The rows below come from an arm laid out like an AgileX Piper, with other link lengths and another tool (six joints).
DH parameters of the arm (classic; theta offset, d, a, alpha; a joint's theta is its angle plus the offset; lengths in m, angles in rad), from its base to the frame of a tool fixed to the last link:
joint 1: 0 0.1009 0 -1.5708
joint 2: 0.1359 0 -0.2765 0
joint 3: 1.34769 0 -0.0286 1.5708
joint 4: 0 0.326 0 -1.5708
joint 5: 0 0 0 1.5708
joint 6: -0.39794 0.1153 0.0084 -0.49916
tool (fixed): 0 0.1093 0 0
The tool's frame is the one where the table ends.
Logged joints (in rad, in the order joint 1, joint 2, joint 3, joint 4, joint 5, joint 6), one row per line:
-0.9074, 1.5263, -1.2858, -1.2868, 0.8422, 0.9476
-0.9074, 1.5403, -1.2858, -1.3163, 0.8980, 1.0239
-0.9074, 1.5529, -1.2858, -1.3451, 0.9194, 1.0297
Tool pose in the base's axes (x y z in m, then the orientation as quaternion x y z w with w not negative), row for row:
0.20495, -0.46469, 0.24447, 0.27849, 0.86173, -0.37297, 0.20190
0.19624, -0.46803, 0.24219, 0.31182, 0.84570, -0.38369, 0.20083
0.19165, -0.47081, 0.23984, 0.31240, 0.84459, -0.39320, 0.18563
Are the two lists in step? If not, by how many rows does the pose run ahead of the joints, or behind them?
They are in step.
